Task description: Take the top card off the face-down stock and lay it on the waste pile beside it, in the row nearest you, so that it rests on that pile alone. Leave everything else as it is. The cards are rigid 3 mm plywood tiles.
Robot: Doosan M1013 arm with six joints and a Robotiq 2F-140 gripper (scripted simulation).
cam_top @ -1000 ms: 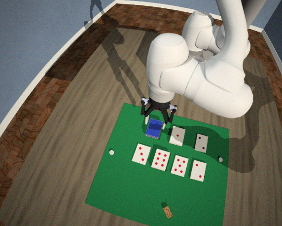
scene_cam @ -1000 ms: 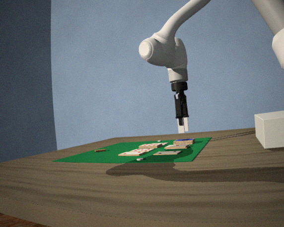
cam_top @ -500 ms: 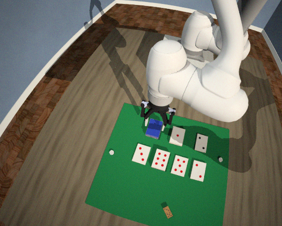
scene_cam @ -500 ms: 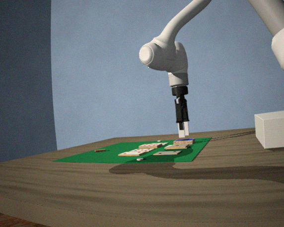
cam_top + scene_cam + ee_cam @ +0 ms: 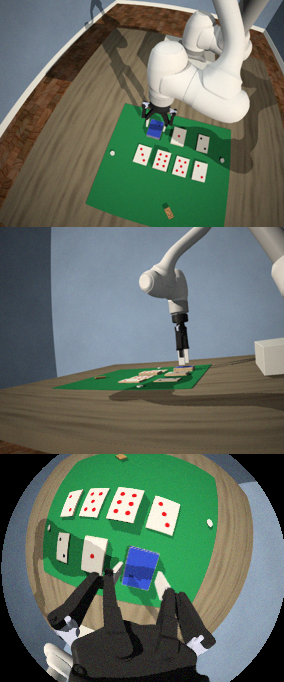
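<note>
Now: the card 4 cm below my hand. The rest, counted from my hand: green mat 17 cm ahead, 9 cm to the left, 7 cm below.
</note>
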